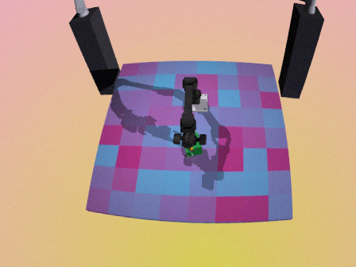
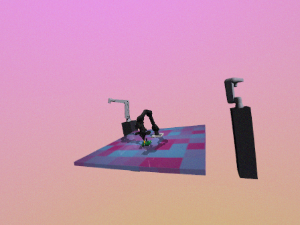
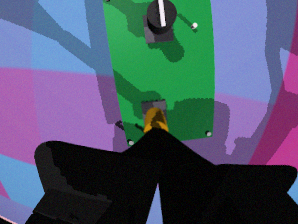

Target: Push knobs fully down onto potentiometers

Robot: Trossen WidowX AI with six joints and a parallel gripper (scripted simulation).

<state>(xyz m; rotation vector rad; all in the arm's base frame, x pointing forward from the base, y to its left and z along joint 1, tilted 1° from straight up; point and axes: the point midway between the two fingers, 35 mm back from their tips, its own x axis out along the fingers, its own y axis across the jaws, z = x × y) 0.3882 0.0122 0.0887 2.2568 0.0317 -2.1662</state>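
Now: gripper tip 2 cm above the orange knob. The rest, counted from my gripper tip: black knob (8 cm behind, 1 cm to the right, 1 cm below).
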